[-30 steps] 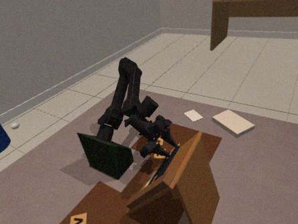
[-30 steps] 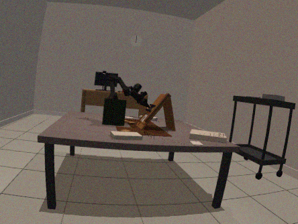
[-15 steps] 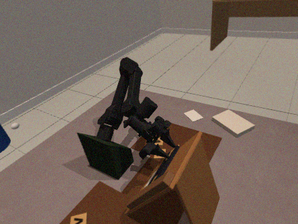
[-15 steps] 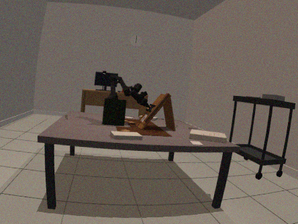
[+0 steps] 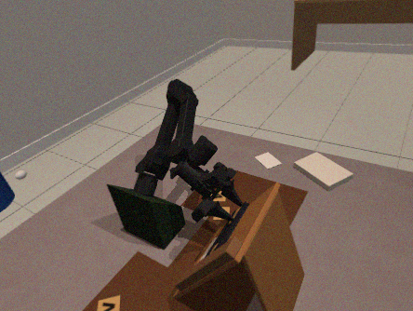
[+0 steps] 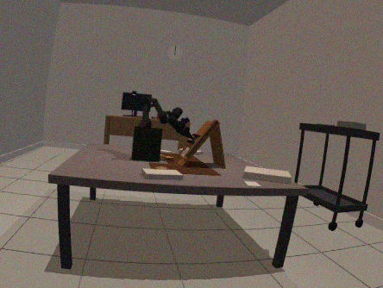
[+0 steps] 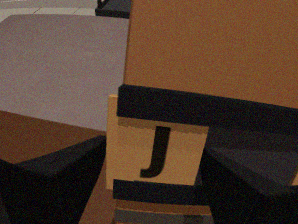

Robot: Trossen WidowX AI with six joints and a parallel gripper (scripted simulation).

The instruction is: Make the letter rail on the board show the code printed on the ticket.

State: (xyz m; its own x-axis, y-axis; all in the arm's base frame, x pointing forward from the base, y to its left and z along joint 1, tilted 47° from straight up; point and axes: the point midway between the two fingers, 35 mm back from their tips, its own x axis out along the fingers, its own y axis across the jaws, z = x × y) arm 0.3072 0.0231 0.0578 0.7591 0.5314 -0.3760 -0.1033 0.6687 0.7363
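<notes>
Now: gripper tip 13 cm to the left of the tan letter tile and 1 cm short of it. Also, from my gripper tip: white ticket 8 cm to the right, 8 cm below, 4 cm behind; then brown mat 16 cm below, 13 cm behind, 5 cm to the right.
</notes>
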